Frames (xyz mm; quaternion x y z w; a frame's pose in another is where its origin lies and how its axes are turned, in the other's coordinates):
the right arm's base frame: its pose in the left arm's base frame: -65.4 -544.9 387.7 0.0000 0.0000 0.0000 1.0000
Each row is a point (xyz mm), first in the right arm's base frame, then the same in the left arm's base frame.
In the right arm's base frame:
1: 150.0 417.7 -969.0
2: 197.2 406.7 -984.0
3: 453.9 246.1 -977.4
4: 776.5 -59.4 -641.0
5: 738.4 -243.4 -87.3
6: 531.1 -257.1 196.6
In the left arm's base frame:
1: 84.6 -127.2 -581.3
2: 131.8 -138.2 -596.3
3: 388.5 -298.8 -589.7
4: 711.1 -604.3 -253.3
5: 673.0 -788.3 300.4
6: 465.7 -802.0 584.3

